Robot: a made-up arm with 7 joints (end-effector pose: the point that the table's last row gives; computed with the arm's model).
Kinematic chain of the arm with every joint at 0, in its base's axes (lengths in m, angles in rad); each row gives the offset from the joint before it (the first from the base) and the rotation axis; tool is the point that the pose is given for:
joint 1: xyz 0 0 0.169 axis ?
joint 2: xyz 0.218 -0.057 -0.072 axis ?
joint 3: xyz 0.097 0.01 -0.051 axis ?
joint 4: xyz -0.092 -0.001 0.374 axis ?
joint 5: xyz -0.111 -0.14 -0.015 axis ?
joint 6: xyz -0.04 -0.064 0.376 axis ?
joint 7: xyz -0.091 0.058 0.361 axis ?
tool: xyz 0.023 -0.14 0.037
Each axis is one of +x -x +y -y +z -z.
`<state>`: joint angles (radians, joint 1 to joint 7).
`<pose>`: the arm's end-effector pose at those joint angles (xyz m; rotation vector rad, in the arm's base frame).
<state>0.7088 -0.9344 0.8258 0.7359 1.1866 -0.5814 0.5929</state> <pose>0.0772 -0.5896 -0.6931 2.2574 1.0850 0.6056</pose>
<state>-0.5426 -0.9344 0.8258 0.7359 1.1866 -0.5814 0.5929</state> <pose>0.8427 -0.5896 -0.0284 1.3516 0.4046 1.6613</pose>
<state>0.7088 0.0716 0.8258 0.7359 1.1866 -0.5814 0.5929</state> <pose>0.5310 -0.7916 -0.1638 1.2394 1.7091 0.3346</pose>
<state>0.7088 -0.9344 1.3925 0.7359 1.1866 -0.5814 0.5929</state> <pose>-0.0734 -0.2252 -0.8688 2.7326 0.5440 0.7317</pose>
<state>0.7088 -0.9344 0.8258 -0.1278 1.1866 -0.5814 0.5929</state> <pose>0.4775 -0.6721 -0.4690 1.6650 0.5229 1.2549</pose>
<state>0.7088 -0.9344 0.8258 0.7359 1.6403 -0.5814 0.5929</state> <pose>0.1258 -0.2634 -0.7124 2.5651 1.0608 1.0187</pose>
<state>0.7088 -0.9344 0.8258 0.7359 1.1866 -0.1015 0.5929</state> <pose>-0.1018 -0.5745 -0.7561 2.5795 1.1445 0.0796</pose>
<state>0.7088 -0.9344 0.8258 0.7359 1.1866 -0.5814 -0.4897</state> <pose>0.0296 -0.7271 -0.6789 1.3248 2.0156 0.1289</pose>
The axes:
joint 1: +y
joint 2: -x
joint 3: +x
joint 4: -z
joint 5: +y
joint 6: +x
joint 7: +z

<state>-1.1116 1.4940 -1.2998 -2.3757 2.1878 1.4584 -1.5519</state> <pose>0.7128 -0.6720 0.1925 1.1329 0.0139 0.9583</pose>
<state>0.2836 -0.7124 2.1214 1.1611 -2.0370 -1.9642 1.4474</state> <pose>0.1535 -0.3871 -0.1833 0.7707 1.8660 0.3548</pose>
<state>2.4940 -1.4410 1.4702 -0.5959 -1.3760 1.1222 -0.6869</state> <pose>-0.3337 0.7583 0.5566 0.2752 -1.8734 -2.1747</pose>
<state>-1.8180 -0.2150 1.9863 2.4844 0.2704 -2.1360 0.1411</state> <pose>0.3974 -0.4902 0.7192 -0.7515 0.5183 1.1128</pose>
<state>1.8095 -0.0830 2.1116 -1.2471 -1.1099 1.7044 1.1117</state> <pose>-1.0269 -0.1193 -0.2615 0.3696 -2.7598 -0.3077</pose>
